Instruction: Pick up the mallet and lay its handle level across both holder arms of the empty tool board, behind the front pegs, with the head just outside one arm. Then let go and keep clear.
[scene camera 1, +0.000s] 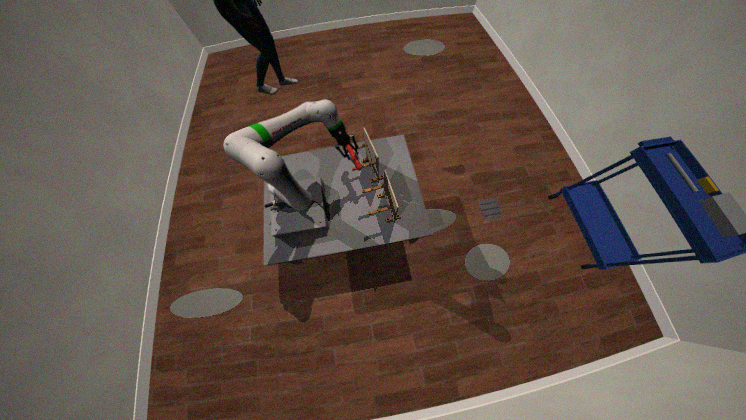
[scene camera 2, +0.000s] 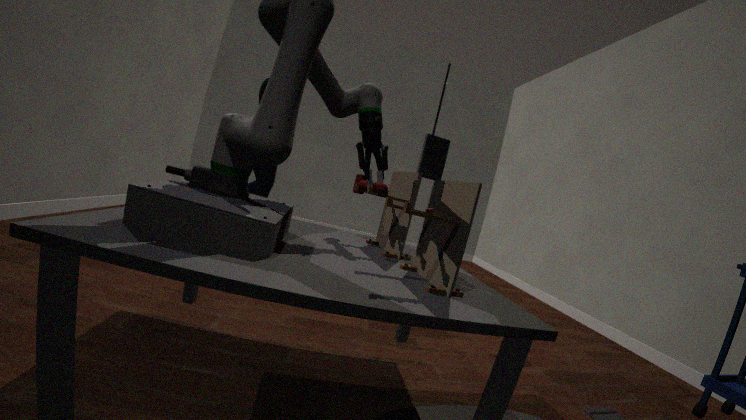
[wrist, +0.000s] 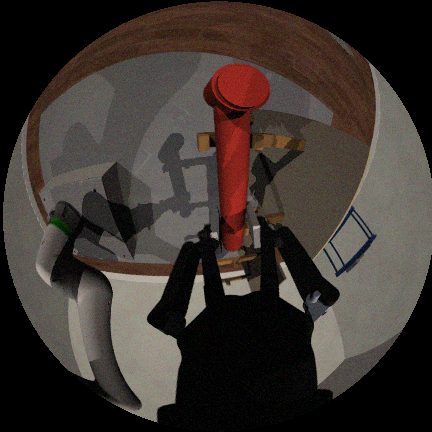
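Pixels of known places: gripper, fingertip midpoint: (scene camera 1: 355, 160) (scene camera 2: 375, 188) (wrist: 232, 212); arm's base at its link origin: (scene camera 2: 225, 192) (wrist: 68, 217).
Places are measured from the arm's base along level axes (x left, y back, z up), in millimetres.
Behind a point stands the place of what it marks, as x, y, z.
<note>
The red mallet (scene camera 1: 353, 154) @[85, -501, 150] (scene camera 2: 378, 188) @[-21, -491, 131] (wrist: 232, 170) @[131, -490, 151] lies level along the front of one upright board (scene camera 1: 371, 147) @[63, -623, 195] (scene camera 2: 404, 182) @[71, -622, 181] (wrist: 320, 175) @[133, -620, 161]. In the wrist view its handle crosses above a wooden holder arm (wrist: 280, 142) @[159, -570, 114], with the head beyond that arm. My gripper (scene camera 1: 352, 156) @[50, -504, 128] (scene camera 2: 373, 182) @[50, -504, 128] (wrist: 232, 212) @[50, -504, 128] has its pads narrowed on both sides of the handle near its end, and looks shut on it. Whether the mallet is clear of the arms cannot be told. The empty tool board (scene camera 1: 390, 193) @[-262, -632, 145] (scene camera 2: 462, 208) @[-331, -629, 130] stands beside the first one, with wooden arms reaching out.
Both boards stand on the grey table (scene camera 1: 284, 250) @[-318, 168, -103] (scene camera 2: 172, 268) @[-425, -1, -109]. The robot's base block (scene camera 1: 297, 228) @[-228, 14, -9] (scene camera 2: 198, 224) @[-248, 6, -60] is at its other side. A dark box (scene camera 2: 434, 156) with a thin rod shows by the boards. A blue cart (scene camera 1: 600, 224) and a person (scene camera 1: 266, 52) stand away from the table.
</note>
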